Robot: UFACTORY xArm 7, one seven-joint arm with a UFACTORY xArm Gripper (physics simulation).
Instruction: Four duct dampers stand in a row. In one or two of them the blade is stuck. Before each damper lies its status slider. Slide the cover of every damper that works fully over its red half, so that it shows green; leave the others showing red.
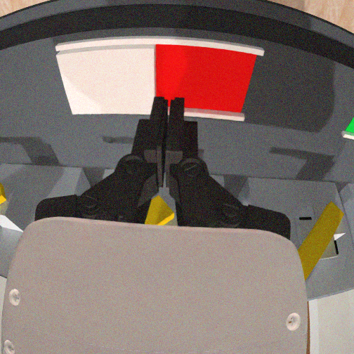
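A status slider's white cover (107, 80) lies over the left half of its track, and its red half (212, 77) shows on the right. My gripper (169, 116) is shut and empty. Its tips reach over the slider's lower edge, at the left part of the red half. A piece of another slider showing green (351, 126) is at the right edge. Behind my gripper stand the dampers. A yellow piece (322, 237) slants across the right damper (270, 192). Another yellow piece (159, 210) shows between my gripper's linkages. One more yellow piece (2, 194) is at the left edge. The blades are mostly hidden.
The sliders lie on a dark grey panel (295, 80) with a black rim (150, 17) at the top. Wood (330, 12) shows beyond it. The grey damper housings (45, 180) run across the middle, and the gripper's own body hides much of the lower part.
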